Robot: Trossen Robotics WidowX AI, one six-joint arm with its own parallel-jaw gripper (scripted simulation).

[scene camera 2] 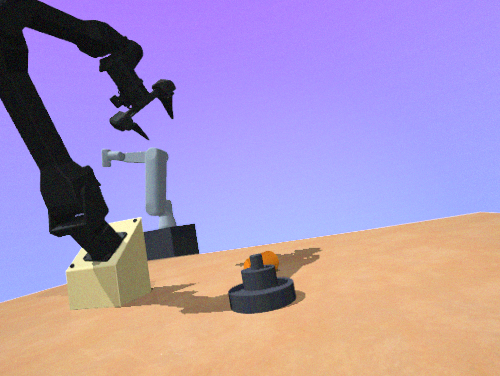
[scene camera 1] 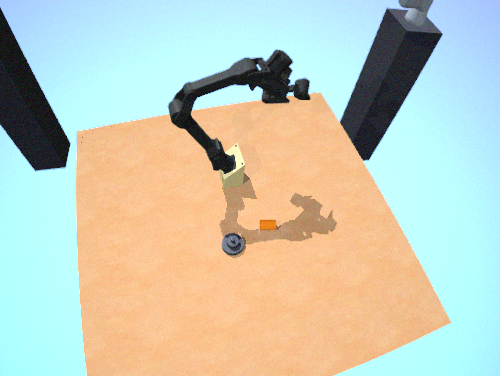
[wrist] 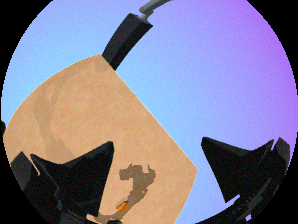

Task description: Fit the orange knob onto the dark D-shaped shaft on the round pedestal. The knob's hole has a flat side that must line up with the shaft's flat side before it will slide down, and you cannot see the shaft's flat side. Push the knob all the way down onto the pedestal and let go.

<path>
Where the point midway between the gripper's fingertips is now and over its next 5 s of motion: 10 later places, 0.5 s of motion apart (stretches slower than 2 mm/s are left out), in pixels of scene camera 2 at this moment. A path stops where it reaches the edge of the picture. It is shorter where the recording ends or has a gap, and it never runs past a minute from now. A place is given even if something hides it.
My gripper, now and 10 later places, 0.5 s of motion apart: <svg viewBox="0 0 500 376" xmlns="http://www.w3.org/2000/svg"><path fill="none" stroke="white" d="M161 129L233 173L255 232L260 246L262 259L263 268L262 266L260 263L257 261L255 259L253 259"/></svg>
</path>
